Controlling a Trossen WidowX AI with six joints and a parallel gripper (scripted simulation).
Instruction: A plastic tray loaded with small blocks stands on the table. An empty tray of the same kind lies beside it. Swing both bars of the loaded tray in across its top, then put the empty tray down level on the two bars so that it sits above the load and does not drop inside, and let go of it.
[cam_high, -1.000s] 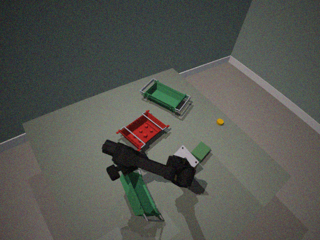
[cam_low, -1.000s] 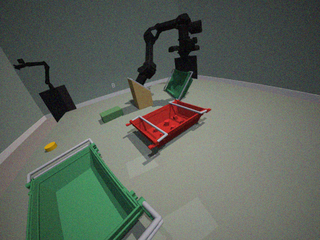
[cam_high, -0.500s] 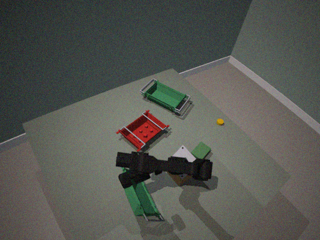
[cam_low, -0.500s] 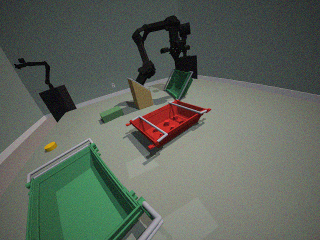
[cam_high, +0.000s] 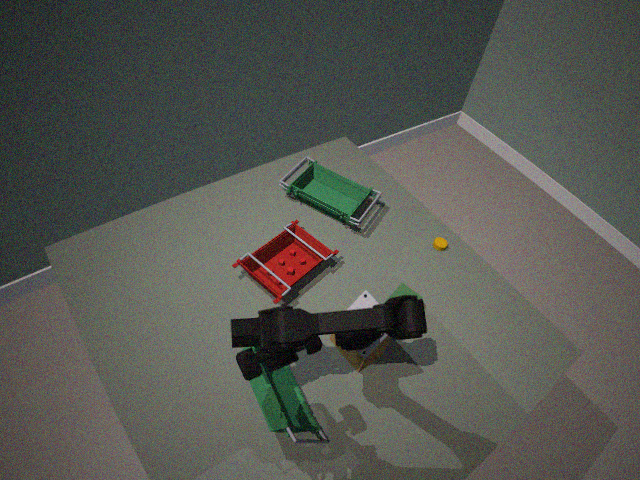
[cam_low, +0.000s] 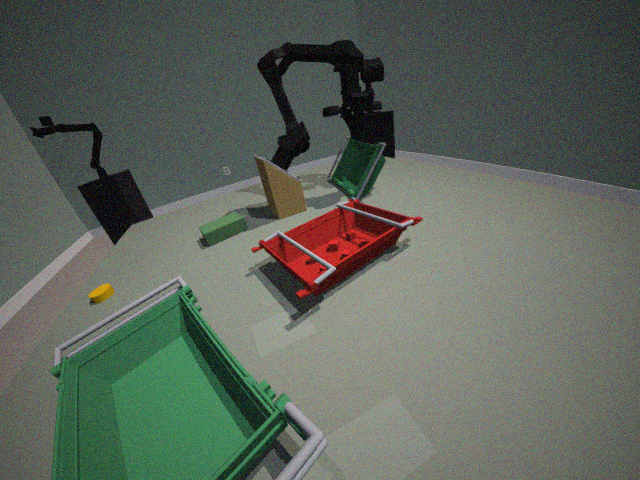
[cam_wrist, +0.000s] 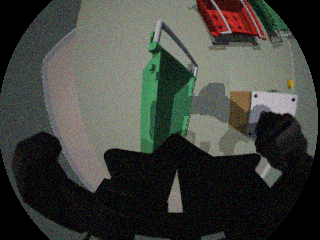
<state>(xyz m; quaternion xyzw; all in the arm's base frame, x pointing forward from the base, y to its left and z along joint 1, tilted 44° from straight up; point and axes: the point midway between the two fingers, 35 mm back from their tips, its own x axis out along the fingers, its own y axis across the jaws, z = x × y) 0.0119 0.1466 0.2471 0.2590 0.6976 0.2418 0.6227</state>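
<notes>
The green tray lies 100 mm below my gripper tip, 20 mm to the right of it and 10 mm behind it. Round my gripper tip: yellow disc: 800 mm to the right, 210 mm ahead, 170 mm below; then flat green block: 490 mm to the right, 160 mm below, 70 mm ahead.
</notes>
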